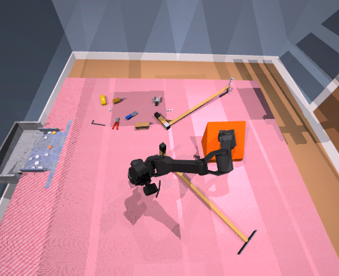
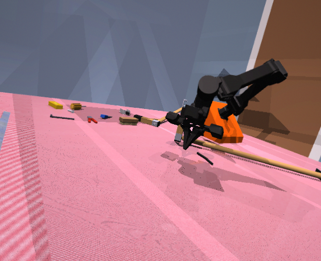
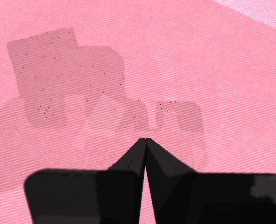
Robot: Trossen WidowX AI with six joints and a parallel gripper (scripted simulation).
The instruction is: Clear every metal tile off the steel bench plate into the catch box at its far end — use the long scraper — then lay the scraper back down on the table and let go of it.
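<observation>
Now: the black strip 10 cm behind my gripper tip, 1 cm to the left of it and 3 cm below it. From my gripper tip the other things lie so: wooden block 2 cm ahead, 40 cm to the right, 2 cm below; long scraper 31 cm behind, 3 cm to the left, 3 cm above; blue tool 10 cm ahead, 48 cm to the right, 3 cm below.
</observation>
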